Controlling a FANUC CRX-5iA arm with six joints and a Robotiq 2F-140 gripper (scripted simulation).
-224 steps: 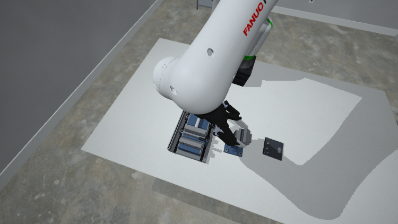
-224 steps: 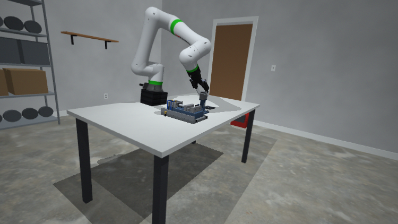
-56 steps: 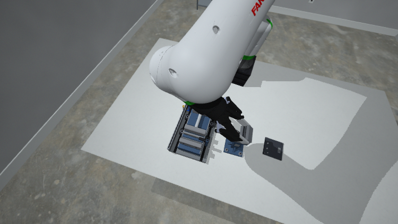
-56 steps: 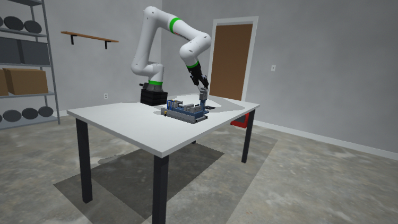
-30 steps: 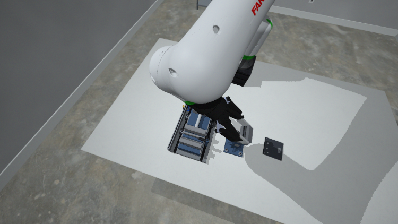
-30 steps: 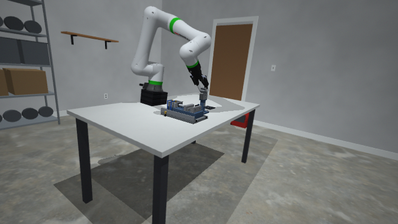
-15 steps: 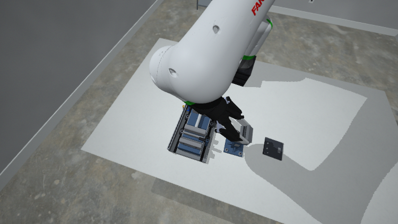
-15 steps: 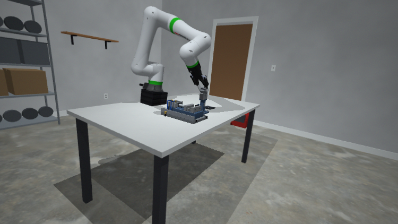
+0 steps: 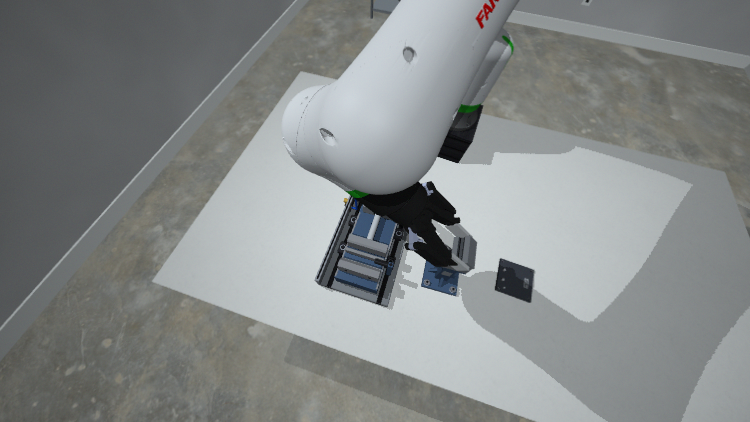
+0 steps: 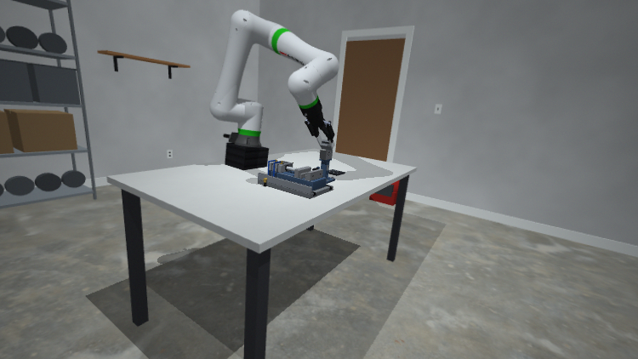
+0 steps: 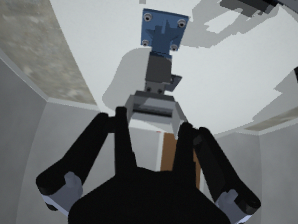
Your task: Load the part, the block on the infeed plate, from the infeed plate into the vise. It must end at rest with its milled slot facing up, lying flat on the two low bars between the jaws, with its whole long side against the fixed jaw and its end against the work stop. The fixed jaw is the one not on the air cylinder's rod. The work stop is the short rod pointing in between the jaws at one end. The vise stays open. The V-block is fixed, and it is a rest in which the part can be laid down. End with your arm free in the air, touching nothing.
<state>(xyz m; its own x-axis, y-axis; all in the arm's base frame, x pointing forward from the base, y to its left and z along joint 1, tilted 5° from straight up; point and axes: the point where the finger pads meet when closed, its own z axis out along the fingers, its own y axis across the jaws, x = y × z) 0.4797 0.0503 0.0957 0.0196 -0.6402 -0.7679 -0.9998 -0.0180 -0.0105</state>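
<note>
Now: the part 10 mm to the left of my hand and 10 mm below it. From my hand the other things lie so: air cylinder rod: 50 mm behind, 190 mm to the right, 130 mm below; vise: 30 mm behind, 190 mm to the right, 160 mm below; air cylinder: 120 mm behind, 190 mm to the right, 130 mm below.
</note>
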